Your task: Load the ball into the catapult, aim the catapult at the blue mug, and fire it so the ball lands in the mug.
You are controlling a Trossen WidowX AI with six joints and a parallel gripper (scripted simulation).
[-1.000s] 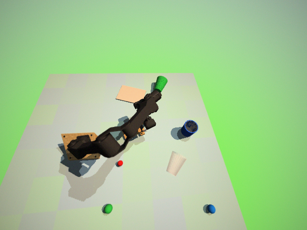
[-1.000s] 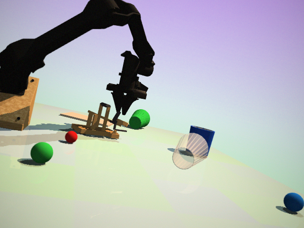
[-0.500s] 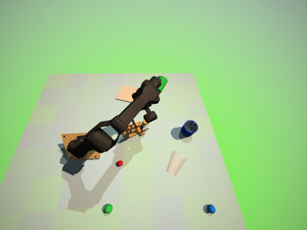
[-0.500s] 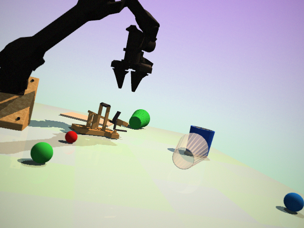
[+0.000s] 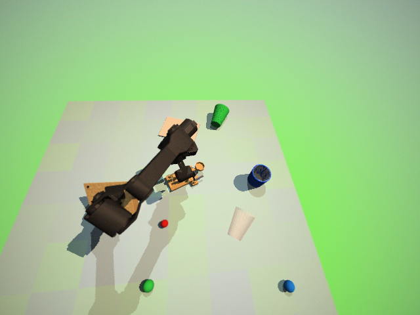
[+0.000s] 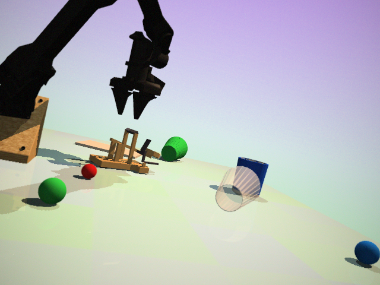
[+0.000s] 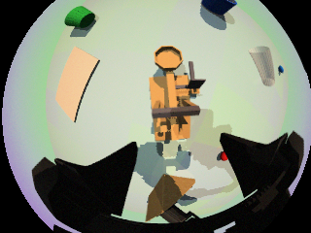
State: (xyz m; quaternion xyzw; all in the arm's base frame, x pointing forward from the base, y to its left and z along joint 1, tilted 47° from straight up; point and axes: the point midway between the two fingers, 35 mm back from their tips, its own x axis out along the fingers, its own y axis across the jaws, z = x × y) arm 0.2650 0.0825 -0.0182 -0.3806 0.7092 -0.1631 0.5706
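My gripper tip is 20 mm short of the catapult frame, 10 mm to the right of it and 60 mm above it. From my gripper tip the other things lie so: tan board (10 mm ahead, 310 mm to the left, 140 mm below); wooden catapult (40 mm ahead, 10 mm to the left, 90 mm below); red ball (80 mm behind, 200 mm to the right, 120 mm below).
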